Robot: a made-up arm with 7 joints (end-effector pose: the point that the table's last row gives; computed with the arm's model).
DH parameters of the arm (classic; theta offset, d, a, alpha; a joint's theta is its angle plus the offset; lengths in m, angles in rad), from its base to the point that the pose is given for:
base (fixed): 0 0 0 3.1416
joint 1: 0 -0.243 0 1.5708
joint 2: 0 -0.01 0 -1.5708
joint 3: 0 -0.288 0 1.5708
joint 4: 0 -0.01 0 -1.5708
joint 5: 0 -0.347 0 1.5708
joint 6: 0 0 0 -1.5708
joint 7: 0 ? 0 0
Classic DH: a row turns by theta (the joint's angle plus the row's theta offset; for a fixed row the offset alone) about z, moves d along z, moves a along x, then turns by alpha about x.
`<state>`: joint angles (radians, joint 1 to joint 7).
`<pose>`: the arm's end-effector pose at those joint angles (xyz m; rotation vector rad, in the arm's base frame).
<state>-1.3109 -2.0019 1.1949 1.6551 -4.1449 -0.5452 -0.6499</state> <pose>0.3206 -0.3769 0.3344 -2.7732 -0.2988 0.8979</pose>
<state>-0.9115 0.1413 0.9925 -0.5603 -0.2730 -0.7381 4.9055</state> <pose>-0.2341 0.0565 0.8782 1.3791 1.5861 1.0075</pose>
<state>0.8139 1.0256 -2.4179 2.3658 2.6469 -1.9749 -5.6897</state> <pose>-0.0046 0.0836 0.3615 0.9366 1.1595 2.3628</pose>
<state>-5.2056 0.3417 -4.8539 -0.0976 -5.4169 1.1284 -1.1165</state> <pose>0.0256 -0.1573 0.9216 -0.9042 2.1572 -0.4879</pose>
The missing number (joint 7, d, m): -0.117
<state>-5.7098 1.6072 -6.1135 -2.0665 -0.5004 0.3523 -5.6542</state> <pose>0.1360 -0.0046 0.6501 2.6022 -0.9820 0.1064</pose>
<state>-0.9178 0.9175 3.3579 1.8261 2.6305 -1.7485 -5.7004</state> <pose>-0.0617 -0.0690 0.5420 -0.4602 -0.7588 -1.5018</pose>
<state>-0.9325 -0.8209 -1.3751 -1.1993 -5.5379 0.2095 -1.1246</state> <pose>0.1170 -0.5649 0.5236 0.1493 -2.2020 -1.4297</pose>
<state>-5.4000 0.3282 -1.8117 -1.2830 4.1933 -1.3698 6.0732</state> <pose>-0.0378 -0.4472 0.6064 0.9270 -1.9304 -1.5727</pose>
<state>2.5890 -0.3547 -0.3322 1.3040 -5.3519 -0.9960 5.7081</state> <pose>-0.0414 -0.2360 0.7848 1.1542 -2.4362 -1.2355</pose>
